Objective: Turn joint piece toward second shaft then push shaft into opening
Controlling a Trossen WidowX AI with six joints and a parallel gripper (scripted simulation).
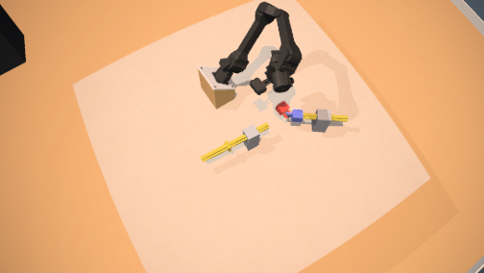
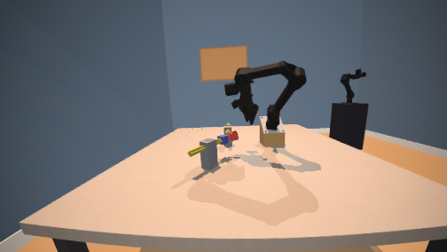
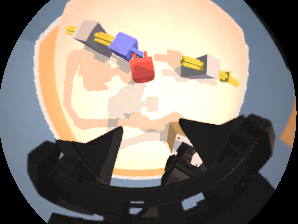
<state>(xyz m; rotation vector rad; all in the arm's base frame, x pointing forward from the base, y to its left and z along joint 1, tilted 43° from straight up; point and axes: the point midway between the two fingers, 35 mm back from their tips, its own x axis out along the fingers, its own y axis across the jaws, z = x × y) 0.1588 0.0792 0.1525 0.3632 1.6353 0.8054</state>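
My gripper tip is 9 cm short of the red joint piece, 2 cm to the right of it and 6 cm above it.
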